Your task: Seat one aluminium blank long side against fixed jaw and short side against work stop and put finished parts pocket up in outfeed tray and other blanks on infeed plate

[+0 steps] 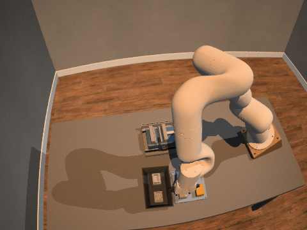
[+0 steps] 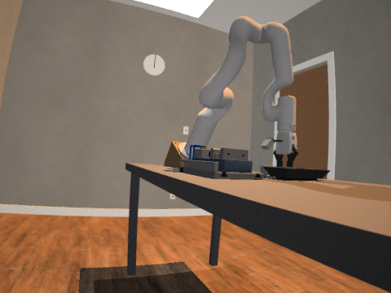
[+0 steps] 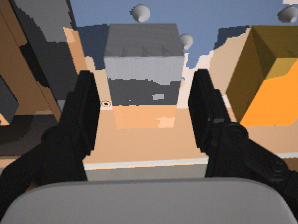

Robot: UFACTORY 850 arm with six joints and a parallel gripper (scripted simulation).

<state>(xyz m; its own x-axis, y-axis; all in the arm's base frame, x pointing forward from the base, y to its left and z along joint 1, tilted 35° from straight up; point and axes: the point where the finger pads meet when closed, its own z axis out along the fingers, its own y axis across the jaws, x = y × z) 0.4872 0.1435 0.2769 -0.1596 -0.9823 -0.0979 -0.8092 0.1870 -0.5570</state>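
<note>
Now: hand 90 mm past the brass blank, 20 mm to the right of it and 20 mm above it. Round my hand: vise (350 mm to the right, 40 mm behind, 10 mm below).
</note>
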